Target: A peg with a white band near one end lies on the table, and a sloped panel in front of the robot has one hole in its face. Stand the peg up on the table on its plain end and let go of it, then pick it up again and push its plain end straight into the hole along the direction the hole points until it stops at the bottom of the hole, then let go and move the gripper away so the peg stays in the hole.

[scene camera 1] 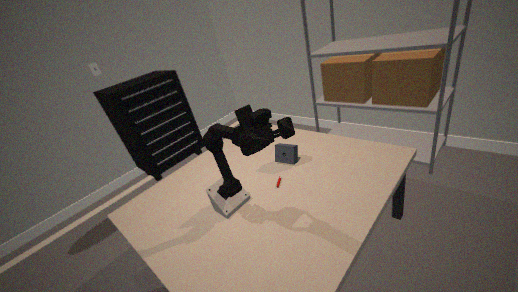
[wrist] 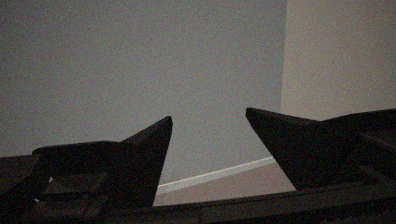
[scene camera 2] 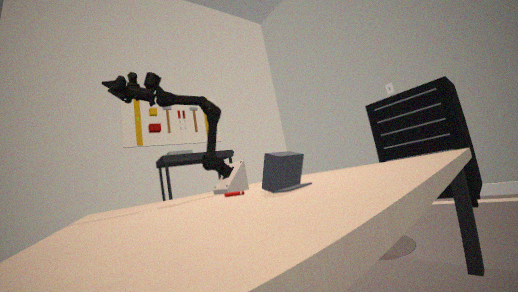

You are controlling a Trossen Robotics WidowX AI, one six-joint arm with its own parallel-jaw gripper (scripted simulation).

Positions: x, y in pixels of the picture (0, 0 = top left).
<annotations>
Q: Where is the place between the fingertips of my gripper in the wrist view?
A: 208, 115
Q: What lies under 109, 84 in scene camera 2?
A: My gripper.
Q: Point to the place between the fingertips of my gripper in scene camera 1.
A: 282, 136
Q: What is my gripper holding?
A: Nothing.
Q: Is my gripper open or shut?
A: Open.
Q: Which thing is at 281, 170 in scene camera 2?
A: A grey sloped panel.
</annotations>
